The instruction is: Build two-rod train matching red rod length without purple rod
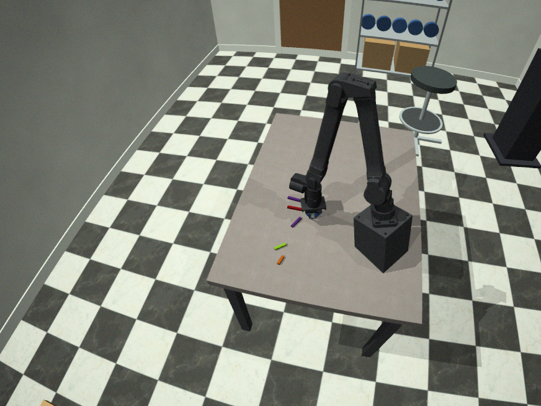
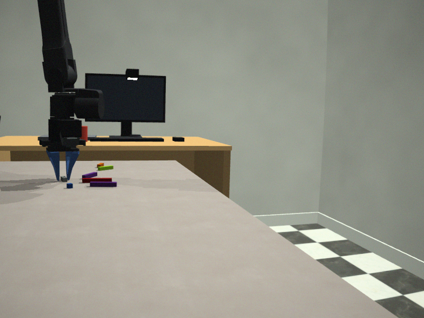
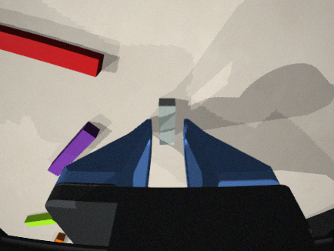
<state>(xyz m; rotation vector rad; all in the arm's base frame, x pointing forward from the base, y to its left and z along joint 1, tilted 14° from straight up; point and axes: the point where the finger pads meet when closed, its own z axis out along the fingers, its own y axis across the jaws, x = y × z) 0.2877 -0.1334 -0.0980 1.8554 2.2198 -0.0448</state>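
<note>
Right now the grey rod is 1 cm to the right of my hand. Also, from my hand: red rod (8 cm ahead, 4 cm to the right); then blue rod (10 cm to the right, 1 cm ahead); then purple rod (7 cm ahead, 3 cm to the left).
</note>
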